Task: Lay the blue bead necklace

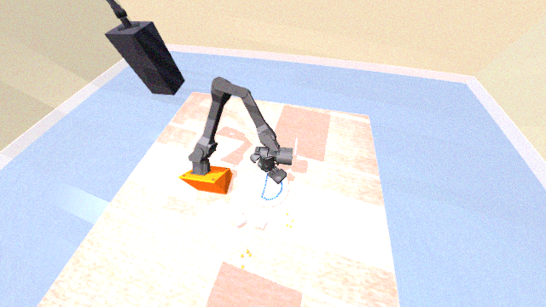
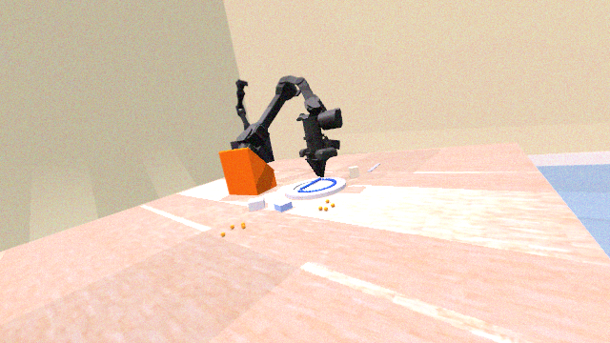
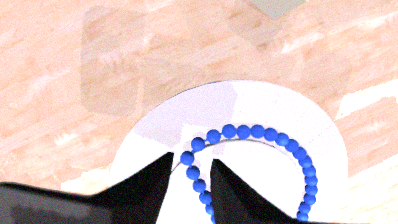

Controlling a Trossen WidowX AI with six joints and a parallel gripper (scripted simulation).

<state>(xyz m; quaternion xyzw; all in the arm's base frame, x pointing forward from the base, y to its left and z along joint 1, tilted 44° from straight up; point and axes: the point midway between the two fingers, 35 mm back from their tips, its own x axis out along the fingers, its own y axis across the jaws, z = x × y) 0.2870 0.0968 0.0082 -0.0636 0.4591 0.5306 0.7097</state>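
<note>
Now: gripper tip 10 mm short of the round white bead board, 60 mm to the left of it and 10 mm above it. From my gripper tip the other things lie so: white stick: 130 mm ahead, 200 mm to the left, 20 mm below; then light blue cube: 230 mm to the right, 20 mm below; then beige cube: 90 mm ahead, 80 mm to the left, 10 mm below.
</note>
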